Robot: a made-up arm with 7 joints. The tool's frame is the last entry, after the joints. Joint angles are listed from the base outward. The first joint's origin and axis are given. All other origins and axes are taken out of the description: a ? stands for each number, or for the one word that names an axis. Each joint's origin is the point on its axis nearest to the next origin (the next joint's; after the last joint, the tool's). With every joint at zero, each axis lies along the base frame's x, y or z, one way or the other. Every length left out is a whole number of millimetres.
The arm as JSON. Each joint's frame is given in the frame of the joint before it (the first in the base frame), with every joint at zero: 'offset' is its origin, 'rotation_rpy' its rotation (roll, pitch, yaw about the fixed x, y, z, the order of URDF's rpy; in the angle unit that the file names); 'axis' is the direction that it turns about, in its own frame. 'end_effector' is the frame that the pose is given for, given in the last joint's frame.
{
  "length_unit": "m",
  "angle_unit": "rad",
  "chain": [
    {
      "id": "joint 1",
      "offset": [
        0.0,
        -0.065,
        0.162
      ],
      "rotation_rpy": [
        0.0,
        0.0,
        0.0
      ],
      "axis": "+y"
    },
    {
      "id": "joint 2",
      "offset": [
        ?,
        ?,
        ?
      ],
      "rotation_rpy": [
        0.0,
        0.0,
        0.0
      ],
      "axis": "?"
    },
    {
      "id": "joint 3",
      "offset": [
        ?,
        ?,
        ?
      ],
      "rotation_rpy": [
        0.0,
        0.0,
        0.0
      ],
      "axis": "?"
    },
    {
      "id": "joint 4",
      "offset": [
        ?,
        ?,
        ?
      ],
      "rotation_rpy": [
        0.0,
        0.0,
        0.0
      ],
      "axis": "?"
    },
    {
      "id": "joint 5",
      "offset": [
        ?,
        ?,
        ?
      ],
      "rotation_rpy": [
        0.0,
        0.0,
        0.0
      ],
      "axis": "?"
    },
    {
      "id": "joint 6",
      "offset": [
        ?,
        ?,
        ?
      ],
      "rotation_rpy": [
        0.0,
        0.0,
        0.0
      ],
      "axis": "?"
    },
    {
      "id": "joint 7",
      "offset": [
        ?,
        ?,
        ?
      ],
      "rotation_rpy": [
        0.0,
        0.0,
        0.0
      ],
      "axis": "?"
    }
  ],
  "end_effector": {
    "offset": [
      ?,
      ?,
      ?
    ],
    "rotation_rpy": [
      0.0,
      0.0,
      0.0
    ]
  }
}
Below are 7 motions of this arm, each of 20 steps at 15 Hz.
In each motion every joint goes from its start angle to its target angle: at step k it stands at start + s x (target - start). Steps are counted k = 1, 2, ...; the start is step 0. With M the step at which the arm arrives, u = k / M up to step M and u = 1 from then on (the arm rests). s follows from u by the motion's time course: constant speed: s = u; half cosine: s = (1 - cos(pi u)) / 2; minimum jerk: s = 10 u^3 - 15 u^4 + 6 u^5.
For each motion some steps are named. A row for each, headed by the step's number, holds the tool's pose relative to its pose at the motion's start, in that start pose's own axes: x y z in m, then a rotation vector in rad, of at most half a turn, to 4 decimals.
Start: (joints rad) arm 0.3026 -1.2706 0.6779 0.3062 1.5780 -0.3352 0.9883
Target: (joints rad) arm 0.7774 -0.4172 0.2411 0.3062 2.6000 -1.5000 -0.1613
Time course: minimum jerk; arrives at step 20
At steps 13, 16, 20:
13: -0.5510 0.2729 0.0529 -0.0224 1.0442 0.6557
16: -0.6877 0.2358 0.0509 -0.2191 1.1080 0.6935
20: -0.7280 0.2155 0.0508 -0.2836 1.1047 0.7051

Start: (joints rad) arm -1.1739 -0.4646 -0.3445 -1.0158 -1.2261 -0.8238 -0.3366
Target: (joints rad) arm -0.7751 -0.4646 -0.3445 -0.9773 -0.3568 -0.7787 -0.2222
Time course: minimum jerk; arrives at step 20
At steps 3, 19, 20:
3: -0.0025 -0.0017 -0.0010 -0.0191 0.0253 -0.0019
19: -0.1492 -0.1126 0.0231 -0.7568 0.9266 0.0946
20: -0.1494 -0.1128 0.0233 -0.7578 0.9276 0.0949

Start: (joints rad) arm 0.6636 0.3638 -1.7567 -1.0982 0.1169 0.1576 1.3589
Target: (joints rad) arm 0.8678 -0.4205 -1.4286 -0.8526 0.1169 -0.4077 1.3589
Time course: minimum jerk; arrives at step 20
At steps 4, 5, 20:
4: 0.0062 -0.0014 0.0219 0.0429 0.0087 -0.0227
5: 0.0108 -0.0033 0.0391 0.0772 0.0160 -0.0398
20: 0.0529 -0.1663 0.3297 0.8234 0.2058 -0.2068

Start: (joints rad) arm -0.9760 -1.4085 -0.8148 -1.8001 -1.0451 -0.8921 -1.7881
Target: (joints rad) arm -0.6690 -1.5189 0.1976 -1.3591 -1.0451 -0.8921 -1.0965
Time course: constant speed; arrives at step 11
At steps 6, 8, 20:
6: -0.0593 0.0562 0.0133 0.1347 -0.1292 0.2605
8: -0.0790 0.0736 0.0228 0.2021 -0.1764 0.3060
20: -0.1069 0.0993 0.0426 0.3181 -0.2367 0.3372

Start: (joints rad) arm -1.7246 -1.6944 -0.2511 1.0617 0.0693 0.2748 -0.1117
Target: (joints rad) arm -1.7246 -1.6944 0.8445 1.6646 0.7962 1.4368 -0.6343
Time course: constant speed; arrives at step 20
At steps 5, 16, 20:
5: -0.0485 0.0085 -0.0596 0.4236 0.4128 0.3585
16: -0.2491 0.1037 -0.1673 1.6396 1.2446 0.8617
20: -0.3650 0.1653 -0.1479 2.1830 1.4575 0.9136

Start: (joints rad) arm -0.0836 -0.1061 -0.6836 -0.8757 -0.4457 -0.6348 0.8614
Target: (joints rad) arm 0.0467 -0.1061 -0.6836 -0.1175 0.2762 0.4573 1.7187
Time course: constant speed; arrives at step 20
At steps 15, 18, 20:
15: -0.2656 0.0488 -0.1089 -0.2098 -0.4046 0.9283
18: -0.3194 0.0429 -0.1168 -0.1447 -0.5663 1.0426
20: -0.3539 0.0382 -0.1195 -0.0813 -0.6809 1.0948

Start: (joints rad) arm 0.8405 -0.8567 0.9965 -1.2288 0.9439 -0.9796 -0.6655
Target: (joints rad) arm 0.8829 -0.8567 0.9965 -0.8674 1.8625 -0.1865 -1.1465
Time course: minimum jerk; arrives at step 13
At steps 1, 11, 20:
1: -0.0001 -0.0006 -0.0003 -0.0007 0.0050 0.0018
11: -0.0012 -0.1259 -0.0851 -0.0876 1.3570 0.0592
20: -0.0018 -0.1300 -0.0888 -0.0913 1.3975 0.0466

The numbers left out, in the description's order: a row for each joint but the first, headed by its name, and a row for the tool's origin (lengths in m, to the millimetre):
joint 2: xyz 0.237 0.0 -0.109, axis +y
joint 3: xyz -0.045 0.0 -0.173, axis +z
joint 4: xyz -0.057 0.108 0.0, axis +x
joint 5: xyz 0.0 -0.066 -0.116, axis +y
joint 6: xyz 0.222 0.0 -0.132, axis +z
joint 7: xyz -0.066 -0.053 0.0, axis -x
tool: xyz 0.0 0.081 0.116

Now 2 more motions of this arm.
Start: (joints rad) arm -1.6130 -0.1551 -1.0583 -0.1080 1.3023 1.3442 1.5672
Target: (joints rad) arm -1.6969 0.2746 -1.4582 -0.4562 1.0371 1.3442 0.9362
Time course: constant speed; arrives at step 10
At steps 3, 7, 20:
3: -0.0527 -0.0183 0.0314 0.1840 0.2166 -0.0699
7: -0.1224 -0.0475 0.0823 0.4172 0.5004 -0.1928
20: -0.1719 -0.0729 0.1280 0.5790 0.7083 -0.3093

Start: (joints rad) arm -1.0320 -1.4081 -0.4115 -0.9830 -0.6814 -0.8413 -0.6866
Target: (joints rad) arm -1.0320 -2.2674 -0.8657 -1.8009 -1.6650 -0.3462 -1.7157
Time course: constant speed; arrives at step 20
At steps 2, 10, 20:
2: 0.0132 -0.0002 0.0122 0.1112 -0.0930 0.1017
10: 0.0681 0.0075 0.0610 0.4248 -0.2562 0.5784
20: 0.1681 0.0656 0.1284 0.6176 0.0114 1.0770

